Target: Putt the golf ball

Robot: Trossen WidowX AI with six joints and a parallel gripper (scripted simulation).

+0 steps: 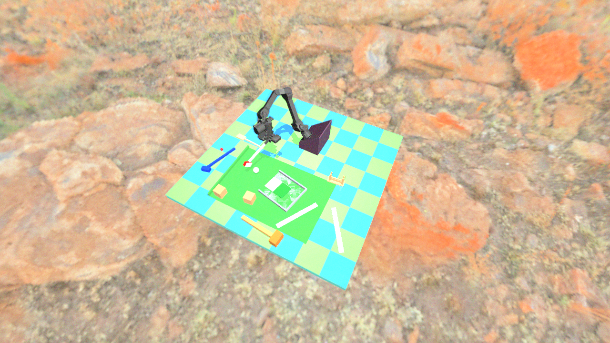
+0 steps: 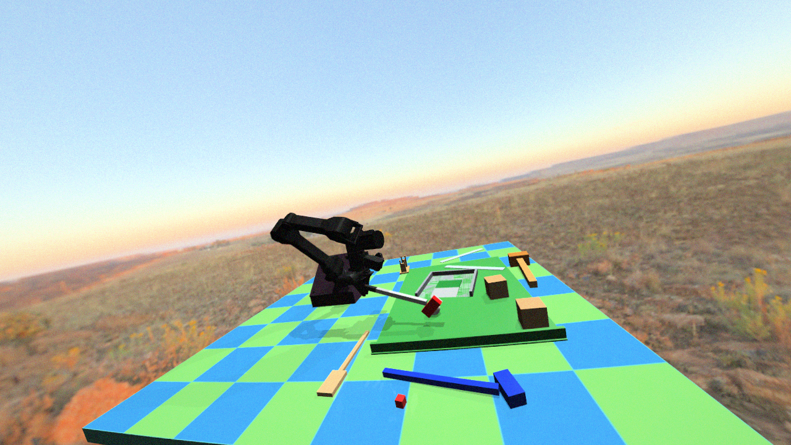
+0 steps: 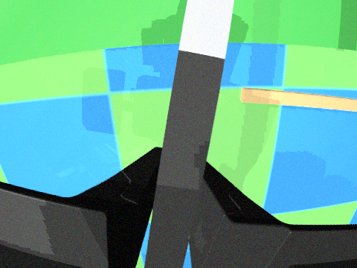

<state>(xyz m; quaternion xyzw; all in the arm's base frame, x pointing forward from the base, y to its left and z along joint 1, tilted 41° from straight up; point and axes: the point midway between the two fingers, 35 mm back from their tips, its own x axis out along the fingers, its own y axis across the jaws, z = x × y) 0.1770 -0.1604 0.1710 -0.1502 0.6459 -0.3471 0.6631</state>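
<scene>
My gripper tip is 110 mm short of the red putter, 30 mm to the left of it and 10 mm above it. From my gripper tip the other things lie so: green mat (300 mm ahead, 180 mm to the left, 100 mm below); then white golf ball (220 mm ahead, 80 mm below); then tan stick (210 mm to the right, 100 mm below, 20 mm behind).
</scene>
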